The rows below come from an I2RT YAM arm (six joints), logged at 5 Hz.
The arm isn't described. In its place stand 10 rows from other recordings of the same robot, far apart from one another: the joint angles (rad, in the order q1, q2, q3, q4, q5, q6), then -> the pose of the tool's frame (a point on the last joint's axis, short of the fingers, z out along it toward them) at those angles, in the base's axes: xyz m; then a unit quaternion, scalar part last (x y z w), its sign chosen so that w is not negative.
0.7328 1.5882 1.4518 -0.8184 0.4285 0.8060 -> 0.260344, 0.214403, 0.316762, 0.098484, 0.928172, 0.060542, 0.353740
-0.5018 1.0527 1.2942 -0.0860 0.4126 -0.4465 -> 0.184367, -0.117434, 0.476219, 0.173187, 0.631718, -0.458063, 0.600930
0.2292 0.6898 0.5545 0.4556 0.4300 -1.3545 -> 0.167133, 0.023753, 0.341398, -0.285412, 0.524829, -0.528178, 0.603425
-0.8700 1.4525 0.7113 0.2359 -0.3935 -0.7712 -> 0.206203, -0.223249, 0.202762, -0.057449, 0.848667, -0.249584, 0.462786
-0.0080 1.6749 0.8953 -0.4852 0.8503 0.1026 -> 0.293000, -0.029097, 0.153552, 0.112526, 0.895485, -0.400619, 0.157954
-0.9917 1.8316 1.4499 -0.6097 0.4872 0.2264 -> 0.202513, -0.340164, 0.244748, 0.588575, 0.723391, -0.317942, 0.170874
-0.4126 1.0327 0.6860 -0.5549 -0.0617 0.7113 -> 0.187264, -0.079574, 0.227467, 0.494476, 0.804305, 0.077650, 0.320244
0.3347 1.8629 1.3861 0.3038 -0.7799 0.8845 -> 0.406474, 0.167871, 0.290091, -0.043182, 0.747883, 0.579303, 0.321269
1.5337 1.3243 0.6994 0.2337 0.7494 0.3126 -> 0.034688, 0.280792, 0.236701, -0.276614, 0.750372, 0.229289, 0.554845
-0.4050 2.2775 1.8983 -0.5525 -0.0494 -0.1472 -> 0.466288, -0.197984, 0.191386, 0.114305, 0.942211, -0.063050, 0.308540
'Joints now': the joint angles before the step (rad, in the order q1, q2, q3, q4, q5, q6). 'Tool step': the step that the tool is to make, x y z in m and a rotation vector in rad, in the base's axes. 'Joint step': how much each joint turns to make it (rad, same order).
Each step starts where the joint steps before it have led.
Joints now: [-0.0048 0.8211 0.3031 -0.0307 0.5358 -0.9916]
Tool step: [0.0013 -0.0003 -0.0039 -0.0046 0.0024 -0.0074]
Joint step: [-0.0002 0.0191 -0.0106 0.0275 0.0086 -0.0002]
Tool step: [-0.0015 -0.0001 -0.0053 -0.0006 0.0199 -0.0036]
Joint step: [0.0000 0.0061 -0.0130 -0.0016 0.0034 0.0015]
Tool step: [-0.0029 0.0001 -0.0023 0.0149 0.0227 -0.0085]
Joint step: [0.0004 -0.0086 0.0002 -0.0421 -0.0008 0.0202]
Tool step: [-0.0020 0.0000 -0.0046 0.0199 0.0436 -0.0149]
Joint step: [0.0000 0.0110 0.0043 -0.0521 0.0003 0.0289]
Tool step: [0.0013 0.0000 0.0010 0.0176 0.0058 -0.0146]
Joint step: [0.0001 0.0122 0.0143 -0.0219 0.0006 0.0269]
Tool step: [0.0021 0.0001 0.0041 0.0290 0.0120 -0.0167]
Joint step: [-0.0005 0.0136 0.0319 -0.0502 -0.0062 0.0381]
